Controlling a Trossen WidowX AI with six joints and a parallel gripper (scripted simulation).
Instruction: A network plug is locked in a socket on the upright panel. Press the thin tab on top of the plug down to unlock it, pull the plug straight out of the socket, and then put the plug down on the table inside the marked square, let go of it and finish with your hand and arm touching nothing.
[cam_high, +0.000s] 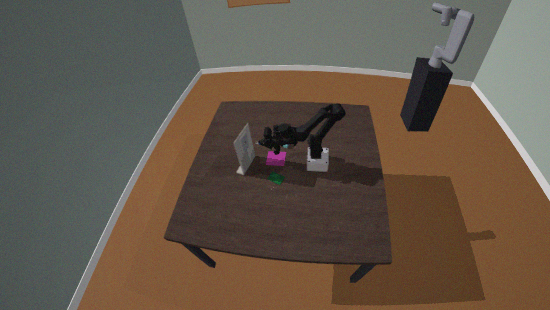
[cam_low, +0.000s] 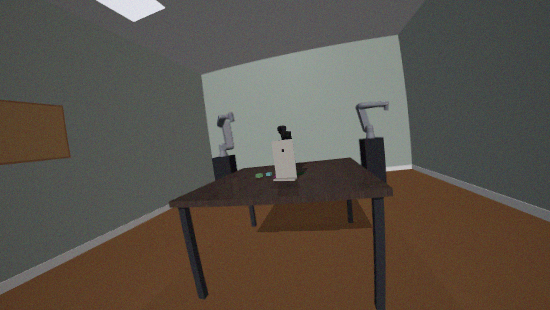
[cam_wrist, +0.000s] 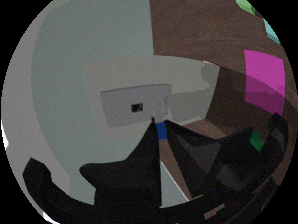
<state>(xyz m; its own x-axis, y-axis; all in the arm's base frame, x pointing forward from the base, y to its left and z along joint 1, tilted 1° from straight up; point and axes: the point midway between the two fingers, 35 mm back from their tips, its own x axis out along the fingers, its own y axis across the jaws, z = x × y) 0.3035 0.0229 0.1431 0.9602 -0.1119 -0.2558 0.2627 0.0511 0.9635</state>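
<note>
My gripper tip is 8 cm past the magenta marked square, 6 cm to the left of it and 21 cm above it. From my gripper tip the other things lie so: plug (right at my gripper tip); white upright panel (10 cm ahead, 1 cm to the right, 8 cm below).
</note>
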